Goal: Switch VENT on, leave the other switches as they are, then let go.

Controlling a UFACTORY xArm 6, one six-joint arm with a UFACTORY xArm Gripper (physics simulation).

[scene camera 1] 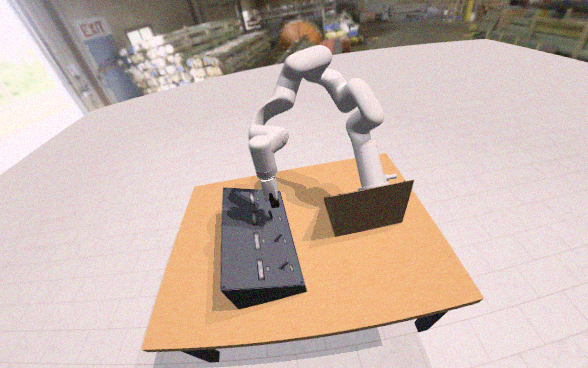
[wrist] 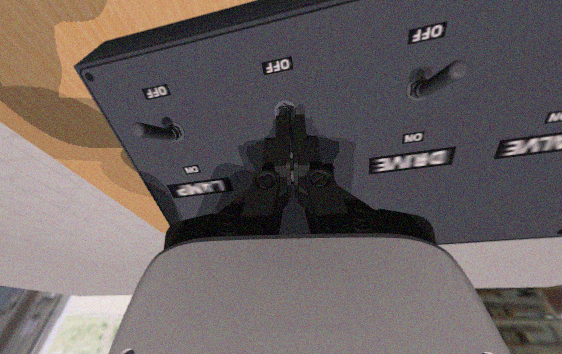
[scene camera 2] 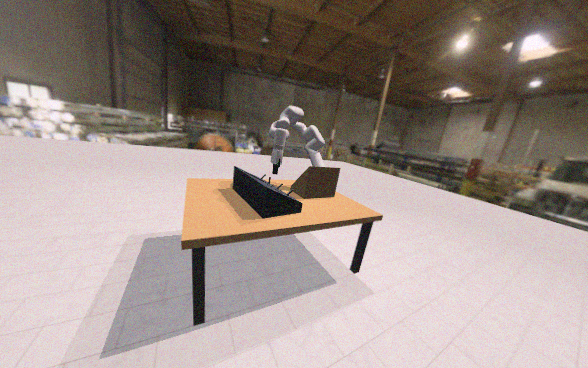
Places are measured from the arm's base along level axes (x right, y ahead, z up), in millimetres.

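Where they show: gripper, between the fingertips: (scene camera 1: 275,206) (wrist: 290,134) (scene camera 2: 274,174); arm's base, origin of its link: (scene camera 1: 373,187) (scene camera 2: 321,174).
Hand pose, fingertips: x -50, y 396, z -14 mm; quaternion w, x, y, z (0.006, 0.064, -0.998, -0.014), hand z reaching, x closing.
Each offset is from my fingertips to the centre of the thing. Level surfaces: height alone.
The dark sloped panel @(dx -77, dy +88, dz -100 mm) (scene camera 1: 237,265) (scene camera 2: 262,196) (wrist: 400,205) carries a row of toggle switches. My gripper (scene camera 1: 274,206) (scene camera 2: 275,173) (wrist: 290,134) is shut and empty, above the panel at the VENT switch @(dx +0, dy +32, dz -45 mm) (wrist: 285,107). In the wrist view the fingers hide most of the VENT lever and its label. In scene camera 2 the VENT lever (scene camera 2: 269,180) leans differently from its neighbours, apparently to ON, with a small gap to the fingertips. The LAMP lever @(dx +119, dy +50, dz -51 mm) (wrist: 152,130) (scene camera 2: 263,177), DRIVE lever @(dx -112, dy -12, dz -51 mm) (wrist: 440,77) (scene camera 1: 278,238) and VALVE lever @(dx -228, dy -44, dz -51 mm) (scene camera 1: 284,265) (scene camera 2: 290,192) lean towards OFF.
The panel stands on the wooden table @(dz -162 mm) (scene camera 1: 360,285) (scene camera 2: 220,225). A brown upright board (scene camera 1: 370,209) (scene camera 2: 320,183) stands to its right, in front of the arm's base. The arm reaches over to the panel's far end, where the LAMP switch lies beside VENT.
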